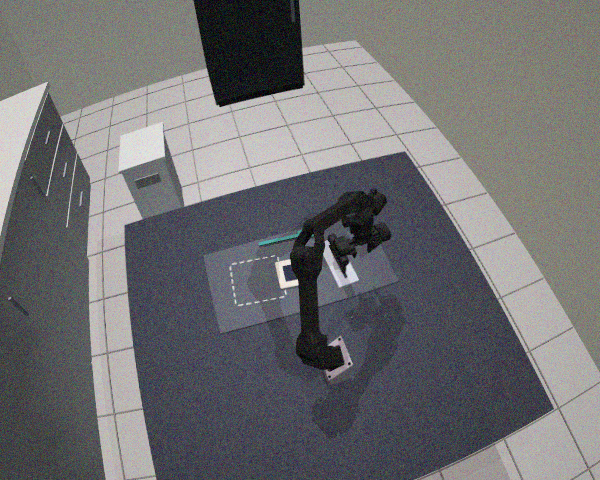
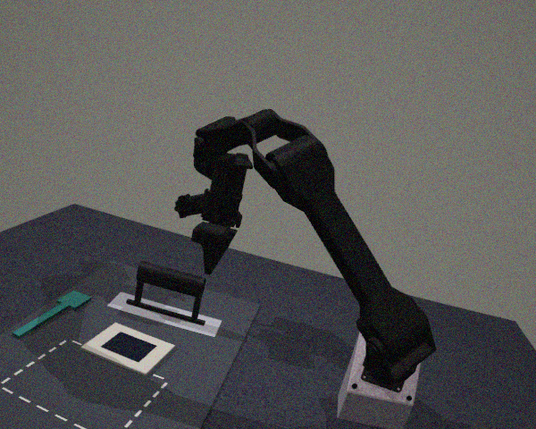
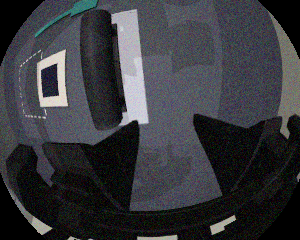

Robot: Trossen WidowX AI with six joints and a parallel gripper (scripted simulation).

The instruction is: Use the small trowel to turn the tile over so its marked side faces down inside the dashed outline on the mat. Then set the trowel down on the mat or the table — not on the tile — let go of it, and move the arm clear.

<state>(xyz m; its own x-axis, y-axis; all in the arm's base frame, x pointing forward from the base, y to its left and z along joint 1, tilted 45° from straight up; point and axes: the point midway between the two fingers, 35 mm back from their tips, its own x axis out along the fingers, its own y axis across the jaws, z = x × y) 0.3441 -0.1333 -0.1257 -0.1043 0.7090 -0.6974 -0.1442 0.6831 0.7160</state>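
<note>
Right now the trowel is 70 mm ahead of my gripper tip, 70 mm to the left of it and 50 mm below it. The rest, counted from my gripper tip: teal flat tool: 200 mm ahead, 200 mm to the left, 80 mm below; tile: 40 mm ahead, 230 mm to the left, 80 mm below.
</note>
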